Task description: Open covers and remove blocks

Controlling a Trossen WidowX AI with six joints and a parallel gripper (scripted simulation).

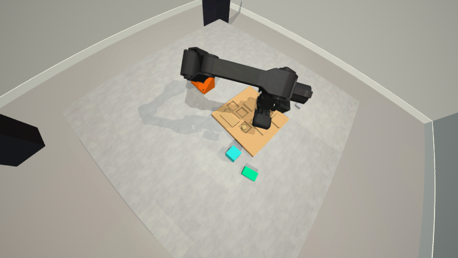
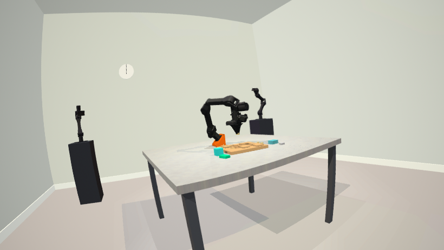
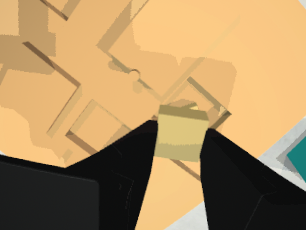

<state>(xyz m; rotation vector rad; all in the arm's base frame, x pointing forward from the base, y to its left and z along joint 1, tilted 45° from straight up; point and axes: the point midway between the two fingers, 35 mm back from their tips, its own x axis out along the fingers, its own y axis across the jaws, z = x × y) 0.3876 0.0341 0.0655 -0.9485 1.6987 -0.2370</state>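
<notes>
Right now the cyan block is 20 mm ahead of my gripper tip, 170 mm to the right of it and 100 mm below it. Also, from my gripper tip: green block (130 mm ahead, 190 mm to the right, 110 mm below); small grey block (120 mm ahead, 310 mm to the left, 120 mm below).
</notes>
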